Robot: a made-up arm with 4 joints.
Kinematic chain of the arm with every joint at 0, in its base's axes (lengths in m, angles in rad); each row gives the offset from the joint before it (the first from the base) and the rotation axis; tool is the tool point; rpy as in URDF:
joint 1: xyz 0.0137 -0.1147 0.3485 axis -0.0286 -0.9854 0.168
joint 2: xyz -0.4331 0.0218 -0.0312 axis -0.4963 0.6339 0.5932
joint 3: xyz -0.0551 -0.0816 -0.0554 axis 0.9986 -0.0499 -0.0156
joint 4: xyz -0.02 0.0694 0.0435 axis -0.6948 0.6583 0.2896
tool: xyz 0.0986 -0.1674 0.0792 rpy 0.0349 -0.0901 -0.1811
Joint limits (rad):
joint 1: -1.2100..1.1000
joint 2: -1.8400..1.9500
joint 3: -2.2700..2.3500
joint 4: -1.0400..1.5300
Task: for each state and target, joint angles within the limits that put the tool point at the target. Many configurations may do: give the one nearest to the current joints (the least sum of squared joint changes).
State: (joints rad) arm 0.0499 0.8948 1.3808 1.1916
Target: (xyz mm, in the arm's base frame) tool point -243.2 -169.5 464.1
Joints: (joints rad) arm -0.5545 0.4317 1.2111 1.4201
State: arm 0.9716 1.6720 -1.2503 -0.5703
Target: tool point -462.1 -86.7 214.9
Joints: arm 0.1658 1.7766 -1.9512 -0.1384
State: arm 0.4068 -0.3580 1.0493 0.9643
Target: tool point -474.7 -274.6 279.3
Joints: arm -0.1633 -1.0767 0.8793 0.5088
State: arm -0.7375 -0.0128 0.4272 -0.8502
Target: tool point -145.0 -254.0 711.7
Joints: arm -1.1673 0.5485 0.2195 -0.4819
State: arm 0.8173 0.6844 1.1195 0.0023
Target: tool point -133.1 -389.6 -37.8
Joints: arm 0.9192 0.3707 1.0671 -0.4765
